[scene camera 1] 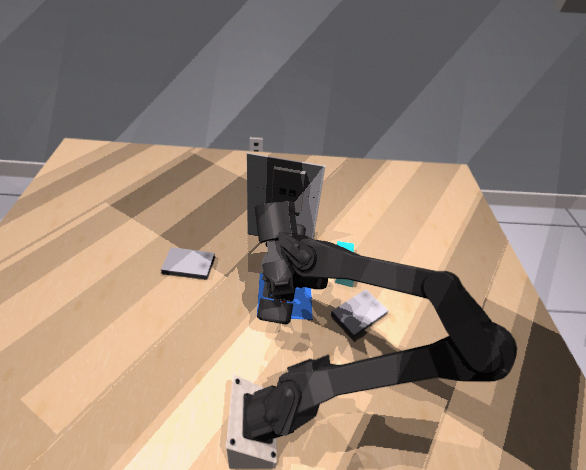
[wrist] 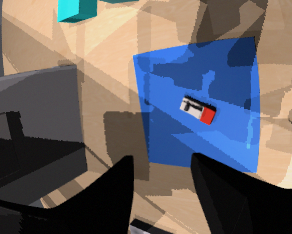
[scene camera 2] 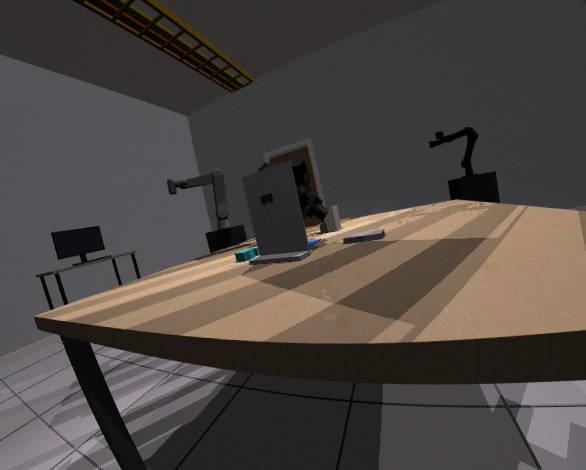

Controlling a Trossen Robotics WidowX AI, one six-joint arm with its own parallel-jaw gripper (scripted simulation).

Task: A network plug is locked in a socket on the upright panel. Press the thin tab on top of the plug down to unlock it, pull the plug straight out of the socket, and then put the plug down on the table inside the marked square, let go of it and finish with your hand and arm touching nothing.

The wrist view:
gripper
grey upright panel
blue marked square
